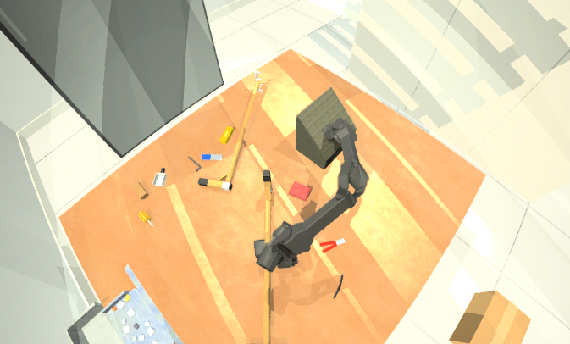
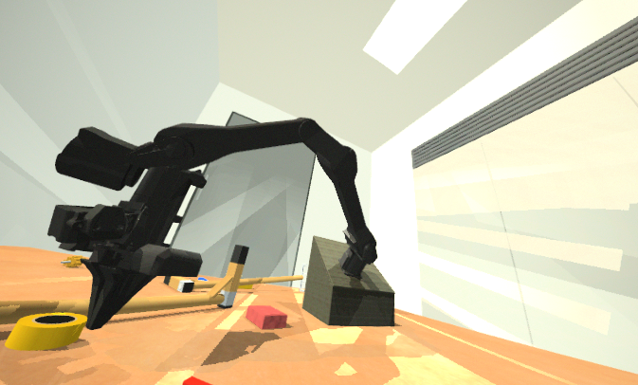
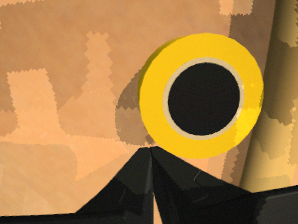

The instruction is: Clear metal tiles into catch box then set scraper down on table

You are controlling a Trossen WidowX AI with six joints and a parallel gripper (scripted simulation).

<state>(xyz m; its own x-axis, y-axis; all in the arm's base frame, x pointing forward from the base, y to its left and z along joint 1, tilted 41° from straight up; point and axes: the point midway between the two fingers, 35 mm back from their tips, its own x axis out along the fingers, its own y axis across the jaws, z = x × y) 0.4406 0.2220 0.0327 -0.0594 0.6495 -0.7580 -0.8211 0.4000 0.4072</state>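
My gripper tip is now 3 cm short of the yellow tape roll and 1 cm to the right of it. The rest, counted from my gripper tip: red clip: 16 cm behind, 11 cm to the left, 1 cm below; long scraper: 6 cm ahead, 2 cm to the right, 5 cm above; black strip: 6 cm behind, 23 cm to the left, 1 cm below.
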